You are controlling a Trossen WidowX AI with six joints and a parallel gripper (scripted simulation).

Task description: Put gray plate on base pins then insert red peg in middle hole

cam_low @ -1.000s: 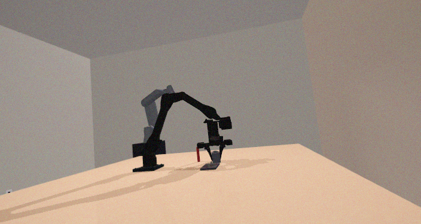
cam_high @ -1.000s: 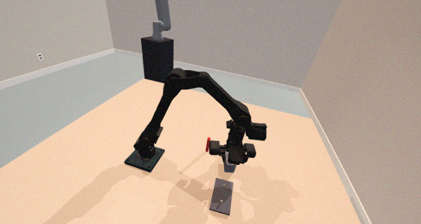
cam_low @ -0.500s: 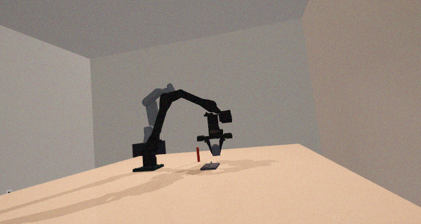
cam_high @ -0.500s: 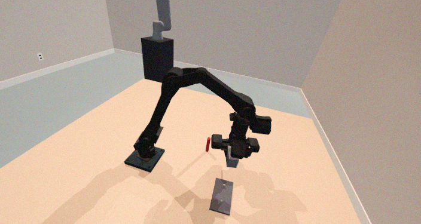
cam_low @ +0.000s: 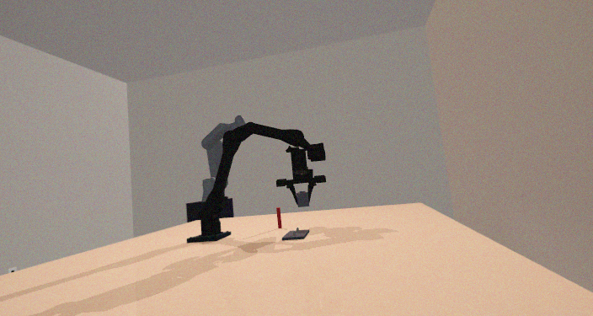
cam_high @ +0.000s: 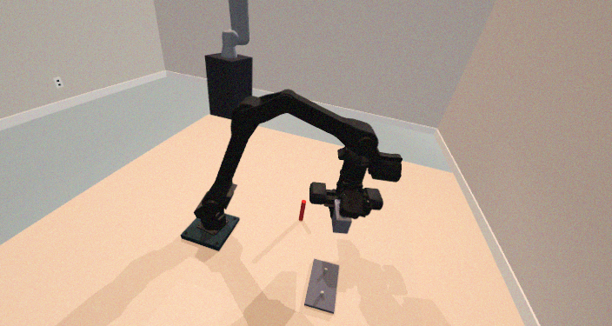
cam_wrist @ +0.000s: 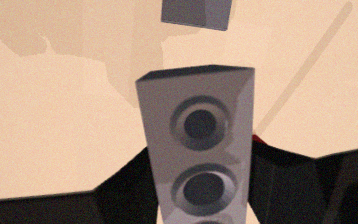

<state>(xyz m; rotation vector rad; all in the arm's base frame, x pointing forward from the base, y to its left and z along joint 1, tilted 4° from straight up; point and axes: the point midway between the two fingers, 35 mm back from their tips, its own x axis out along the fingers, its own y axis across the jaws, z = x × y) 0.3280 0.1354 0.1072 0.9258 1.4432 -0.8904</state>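
The flat base lies 2 cm ahead of my gripper tip, 15 cm to the right of it and 8 cm below it. Round my gripper tip: gray plate (3 cm above); then red peg (11 cm behind, 2 cm to the left, 5 cm below).
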